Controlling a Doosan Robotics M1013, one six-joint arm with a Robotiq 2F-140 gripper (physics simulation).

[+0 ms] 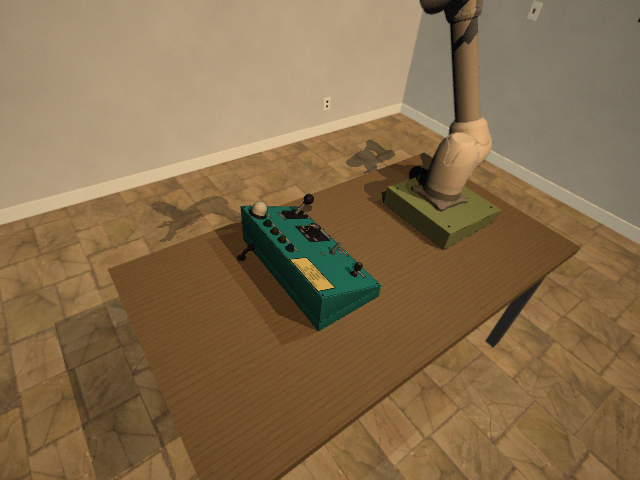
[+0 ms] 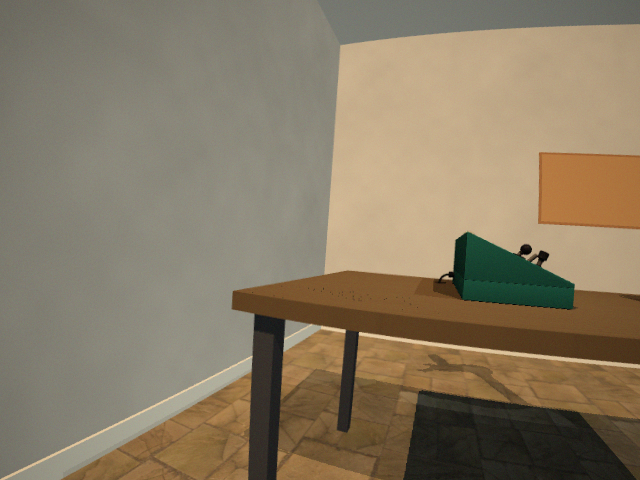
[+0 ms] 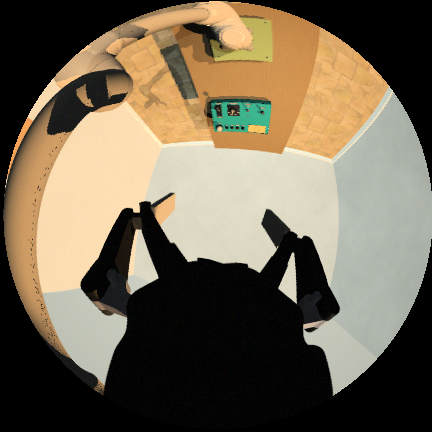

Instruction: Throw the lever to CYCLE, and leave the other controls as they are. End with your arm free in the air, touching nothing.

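Frame: origin at the arm's base, x ahead, y left, z up, level; millimetres.
Seen in the pictures: gripper, fingertip midpoint: (image 3: 219,208); arm's base, link origin: (image 1: 439,195).
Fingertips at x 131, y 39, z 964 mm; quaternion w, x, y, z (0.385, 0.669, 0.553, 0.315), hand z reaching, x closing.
Offsets run from my fingertips to a thing's top centre. "spot": to the spot under its first point.
A teal sloped control box (image 1: 289,279) (image 2: 501,273) (image 3: 241,120) stands on the table. A lever with a black ball knob {dx +437, dy -209, dz -876 mm} (image 1: 308,199) rises from a dark slot at one end. Beside it a short lever {dx +488, dy -86, dz -914 mm} (image 1: 311,229) stands in a square black gate (image 3: 233,110). A metal toggle {dx +472, dy +33, dz -913 mm} (image 1: 336,248) and a small black-knobbed lever {dx +477, dy +154, dz -907 mm} (image 1: 357,267) follow. A pale dome {spot: dx +654, dy -190, dz -853 mm} (image 1: 259,209) and several dark round controls {spot: dx +647, dy -39, dz -875 mm} (image 1: 282,239) line the high edge. The lettering is too small to read. My gripper (image 3: 219,208) is open and empty in the air, well away from the box.
The brown table (image 1: 217,392) (image 2: 361,322) (image 3: 295,65) carries the box and the arm's olive base block (image 1: 413,217) (image 3: 265,47). A yellow label plate {spot: dx +633, dy +127, dz -890 mm} (image 1: 312,273) is on the box. A black cable end {spot: dx +713, dy -196, dz -1041 mm} (image 1: 246,252) sticks out behind it. Walls stand around the table.
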